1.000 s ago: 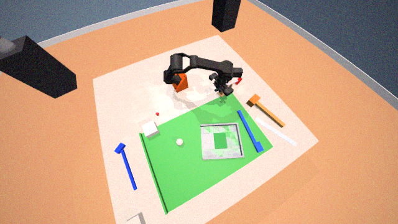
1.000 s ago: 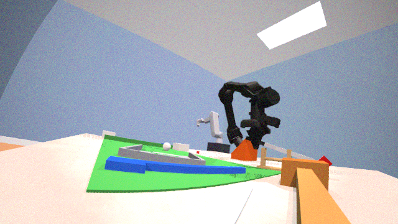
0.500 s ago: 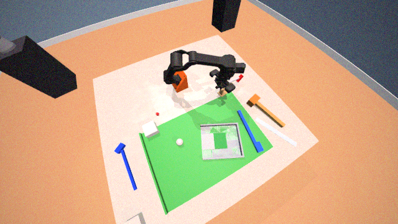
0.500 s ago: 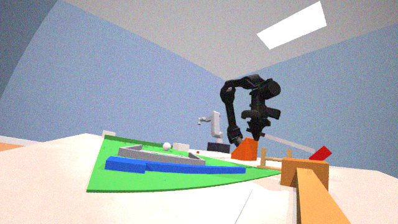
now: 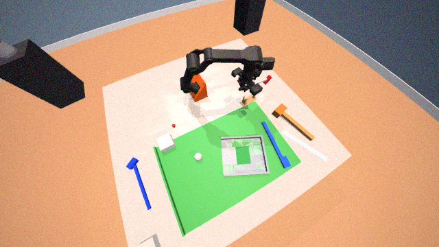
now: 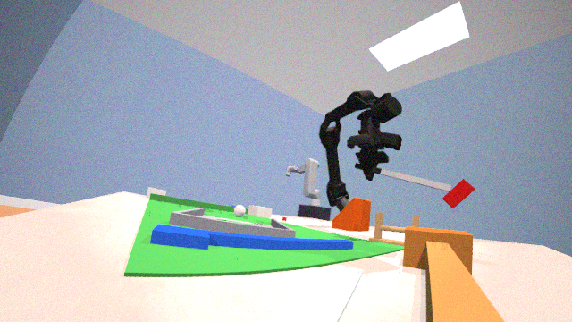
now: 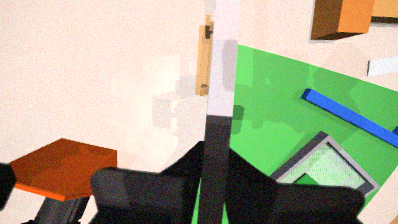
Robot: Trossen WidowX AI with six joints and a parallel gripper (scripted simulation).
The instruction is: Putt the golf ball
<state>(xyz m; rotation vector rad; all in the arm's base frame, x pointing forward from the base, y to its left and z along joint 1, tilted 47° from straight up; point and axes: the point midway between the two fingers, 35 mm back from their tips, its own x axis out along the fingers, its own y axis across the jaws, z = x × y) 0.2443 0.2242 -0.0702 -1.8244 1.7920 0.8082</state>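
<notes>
The small red cube lies 450 mm to the right of my gripper tip, 160 mm below it and 100 mm behind it. Also, from my gripper tip: red putter: 100 mm to the left, 10 mm behind; then green mat: 260 mm to the right, 240 mm ahead, 160 mm below; then wooden stand: 130 mm below, 80 mm to the left, 10 mm behind.
</notes>
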